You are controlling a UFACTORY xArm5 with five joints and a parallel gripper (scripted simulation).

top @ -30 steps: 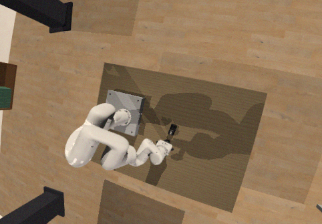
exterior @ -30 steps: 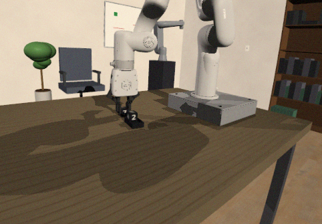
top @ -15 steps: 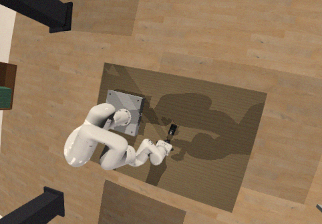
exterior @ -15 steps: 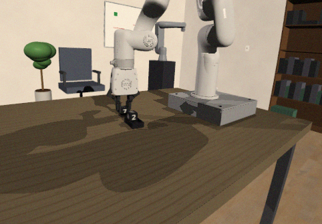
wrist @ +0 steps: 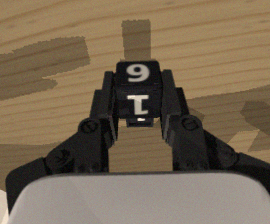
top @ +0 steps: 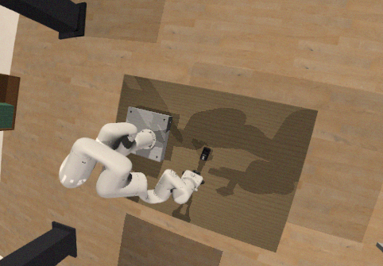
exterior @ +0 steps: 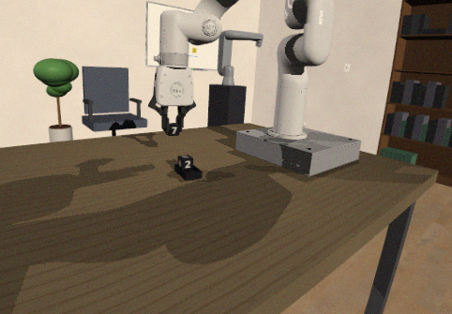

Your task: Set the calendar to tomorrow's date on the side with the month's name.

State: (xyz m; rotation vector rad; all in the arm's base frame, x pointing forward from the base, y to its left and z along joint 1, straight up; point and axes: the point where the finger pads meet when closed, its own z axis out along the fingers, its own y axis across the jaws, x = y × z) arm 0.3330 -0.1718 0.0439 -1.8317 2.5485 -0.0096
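Now: the dark calendar tray 30 mm ahead of my hand, 100 mm to the left of it and 100 mm below it.
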